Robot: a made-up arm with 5 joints.
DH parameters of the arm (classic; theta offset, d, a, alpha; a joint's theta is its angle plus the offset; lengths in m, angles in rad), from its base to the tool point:
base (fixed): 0 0.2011 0.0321 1.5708
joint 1: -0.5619 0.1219 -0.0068 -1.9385
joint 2: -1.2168 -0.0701 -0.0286 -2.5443
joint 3: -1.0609 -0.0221 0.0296 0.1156
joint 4: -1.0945 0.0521 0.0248 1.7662
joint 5: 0 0.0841 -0.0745 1.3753
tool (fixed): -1.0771 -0.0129 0 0
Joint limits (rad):
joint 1: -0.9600..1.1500
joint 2: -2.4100..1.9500
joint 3: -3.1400..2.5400
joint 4: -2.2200..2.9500
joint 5: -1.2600..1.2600
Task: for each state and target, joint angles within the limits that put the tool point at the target. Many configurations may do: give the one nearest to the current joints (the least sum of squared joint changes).
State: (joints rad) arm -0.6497 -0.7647 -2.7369 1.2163 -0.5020
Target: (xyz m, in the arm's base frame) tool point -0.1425 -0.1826 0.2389
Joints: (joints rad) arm -0.8959 -0.6606 -2.7725 1.3555 -0.7795
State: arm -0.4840 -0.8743 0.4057 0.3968 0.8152
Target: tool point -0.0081 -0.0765 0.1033
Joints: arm -0.2863 -1.0900 0.3950 0.4134 0.3790
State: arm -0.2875 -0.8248 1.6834 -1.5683 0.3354
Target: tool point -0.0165 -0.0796 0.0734
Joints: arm -0.0940 -1.2643 1.8337 -1.0776 0.3827
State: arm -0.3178 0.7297 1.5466 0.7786 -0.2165
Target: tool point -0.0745 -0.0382 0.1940
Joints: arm -0.7014 0.8880 1.0369 0.8169 -0.5849
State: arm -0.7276 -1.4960 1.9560 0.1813 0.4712
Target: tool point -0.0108 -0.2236 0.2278
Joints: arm -0.9165 -1.8877 2.2881 0.6680 -0.4321
